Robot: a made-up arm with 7 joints.
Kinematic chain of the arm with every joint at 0, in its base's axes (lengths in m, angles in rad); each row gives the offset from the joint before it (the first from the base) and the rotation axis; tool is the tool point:
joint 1: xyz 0 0 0 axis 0 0.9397 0.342
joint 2: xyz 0 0 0 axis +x
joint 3: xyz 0 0 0 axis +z
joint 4: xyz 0.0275 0 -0.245 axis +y
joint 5: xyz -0.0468 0 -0.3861 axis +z
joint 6: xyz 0 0 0 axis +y
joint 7: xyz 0 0 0 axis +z
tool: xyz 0 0 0
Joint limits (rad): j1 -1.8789..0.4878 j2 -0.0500..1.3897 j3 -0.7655..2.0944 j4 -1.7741..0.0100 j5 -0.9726..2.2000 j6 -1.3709..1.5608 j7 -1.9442..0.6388
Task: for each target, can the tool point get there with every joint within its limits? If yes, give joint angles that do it. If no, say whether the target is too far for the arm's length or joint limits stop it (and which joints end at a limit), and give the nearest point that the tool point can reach.
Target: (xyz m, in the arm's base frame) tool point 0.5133 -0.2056 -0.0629
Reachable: yes | joints -0.8373 0.1807 -0.4005 -1.2690 -0.7336 0.2738 -0.7170
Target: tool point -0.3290 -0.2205 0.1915
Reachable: no: joint limits stop it (at a limit: joint 1, joint 2, joint 4) | nearest point -0.0023 -0.3979 0.2434 | short by 0.375 m
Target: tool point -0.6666 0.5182 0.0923
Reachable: no: too far | nearest point -0.3172 0.4492 -0.0322 | short by 0.377 m
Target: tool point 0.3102 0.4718 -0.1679
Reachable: yes | joints 0.0591 1.1503 0.1597 -1.0229 1.8349 0.2012 -0.7010
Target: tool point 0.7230 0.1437 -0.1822
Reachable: no: too far | nearest point 0.6051 0.1203 -0.1525 | short by 0.124 m
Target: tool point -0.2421 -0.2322 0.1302
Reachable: no: joint limits stop it (at a limit: joint 1, joint 2, joint 4) | nearest point -0.0085 -0.4231 0.1963 | short by 0.309 m
